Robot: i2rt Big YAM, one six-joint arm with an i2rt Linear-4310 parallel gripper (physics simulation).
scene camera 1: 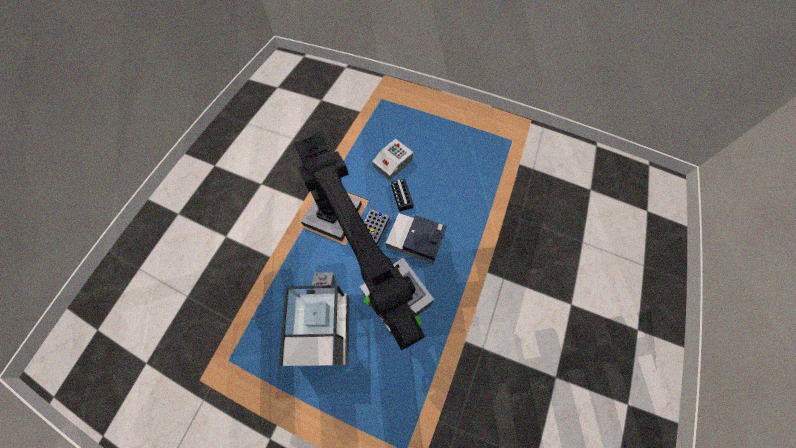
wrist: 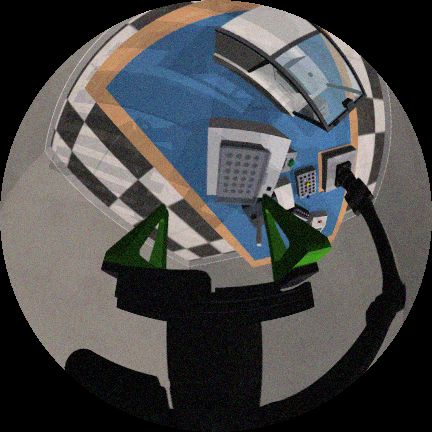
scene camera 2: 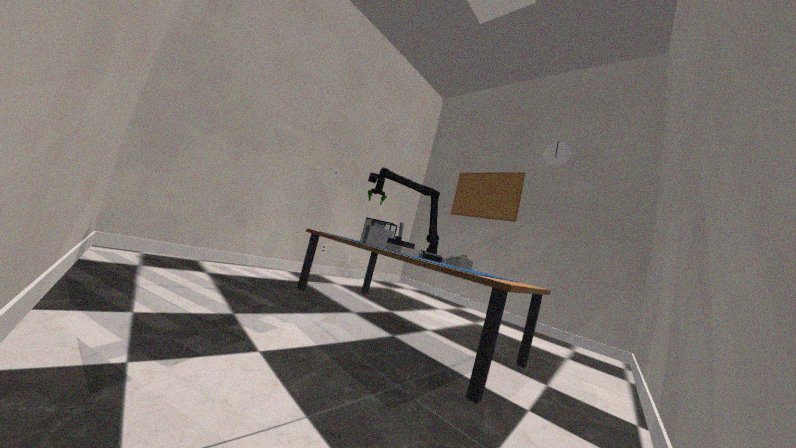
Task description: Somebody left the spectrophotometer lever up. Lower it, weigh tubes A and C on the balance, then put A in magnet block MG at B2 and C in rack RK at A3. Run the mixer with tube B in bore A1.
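Seen in the pictures: gripper, fingertip midpoint: (wrist: 212, 202) (scene camera 2: 374, 202); arm's base at its link origin: (scene camera 1: 331, 208) (wrist: 341, 173).
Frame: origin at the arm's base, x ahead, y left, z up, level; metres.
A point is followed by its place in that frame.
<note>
My gripper (scene camera 1: 392, 309) @[x 0.418, y -0.339, z 0.286 m] (scene camera 2: 375, 200) @[x 0.418, y -0.339, z 0.286 m] (wrist: 212, 202) @[x 0.418, y -0.339, z 0.286 m] is open and empty, high above the large white device with a grey bored block (wrist: 245, 170) @[x 0.388, y -0.270, z 0.154 m], apparently the mixer. The spectrophotometer (scene camera 1: 426, 236) @[x 0.408, y 0.012, z 0.044 m] has a dark top; its lever (scene camera 2: 401, 229) @[x 0.441, y 0.018, z 0.117 m] (wrist: 259, 236) @[x 0.437, y 0.003, z 0.140 m] stands up. The glass-walled balance (scene camera 1: 314, 317) @[x 0.191, y -0.423, z 0.173 m] (wrist: 300, 65) @[x 0.226, y -0.428, z 0.173 m] stands beside the mixer. The grey rack (scene camera 1: 377, 222) (wrist: 306, 182) shows a blue cap (scene camera 1: 379, 214) @[x 0.199, y 0.041, z 0.018 m] and a yellow cap (scene camera 1: 372, 229) @[x 0.200, y -0.030, z 0.019 m] (wrist: 308, 184) @[x 0.197, y -0.029, z 0.021 m]. The black block with a pale strip (scene camera 1: 401, 193) @[x 0.243, y 0.170, z 0.010 m] looks like the magnet block. Tube letters are unreadable.
A small white device with red and green parts (scene camera 1: 393, 157) @[x 0.146, y 0.317, z 0.026 m] (wrist: 318, 221) @[x 0.126, y 0.284, z 0.015 m] stands beyond the black block. A green-button box (wrist: 290, 160) @[x 0.258, y -0.168, z 0.035 m] adjoins the mixer. A knob box (scene camera 1: 323, 278) @[x 0.117, y -0.282, z 0.037 m] stands by the balance. The arm's base (scene camera 1: 323, 225) @[x 0.005, y -0.082, z 0.003 m] (wrist: 337, 167) @[x 0.042, y -0.053, z 0.013 m] is at the table edge.
</note>
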